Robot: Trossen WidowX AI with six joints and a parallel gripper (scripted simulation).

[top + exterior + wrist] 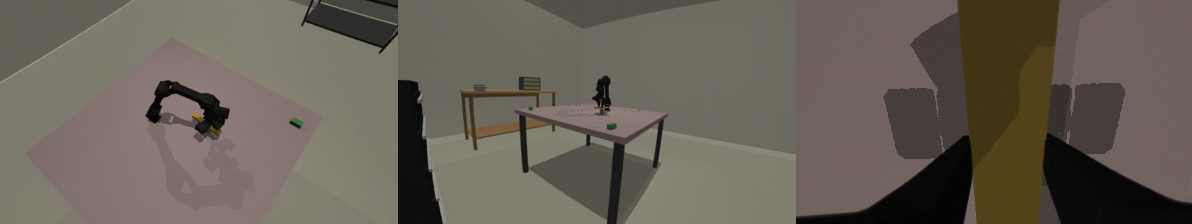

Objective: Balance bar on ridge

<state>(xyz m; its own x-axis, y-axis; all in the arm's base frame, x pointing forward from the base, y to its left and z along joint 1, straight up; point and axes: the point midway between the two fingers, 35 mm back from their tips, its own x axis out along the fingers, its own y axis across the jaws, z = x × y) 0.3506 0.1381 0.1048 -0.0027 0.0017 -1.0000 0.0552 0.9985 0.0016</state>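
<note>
My gripper tip is 3 cm past the yellow bar. Also, from my gripper tip: small green block: 39 cm ahead, 64 cm to the right, 5 cm below.
</note>
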